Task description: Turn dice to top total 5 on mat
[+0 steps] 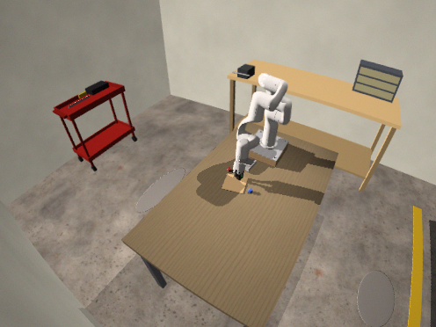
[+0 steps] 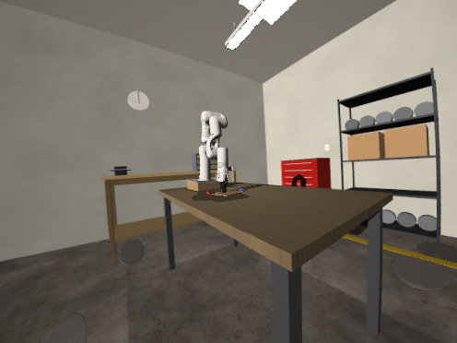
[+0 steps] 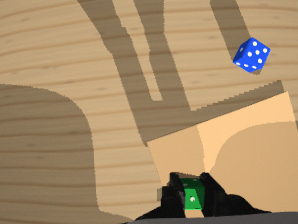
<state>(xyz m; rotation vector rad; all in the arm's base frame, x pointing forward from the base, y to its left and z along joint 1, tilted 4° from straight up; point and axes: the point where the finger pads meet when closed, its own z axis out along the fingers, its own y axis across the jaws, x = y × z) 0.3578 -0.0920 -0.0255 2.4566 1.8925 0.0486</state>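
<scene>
Now: the green die 10 mm below my hand. Also, from my hand: tan mat (50 mm ahead, 10 mm to the right, 20 mm below); blue die (80 mm ahead, 100 mm to the left, 20 mm below); red die (40 mm behind, 90 mm to the right, 20 mm below).
</scene>
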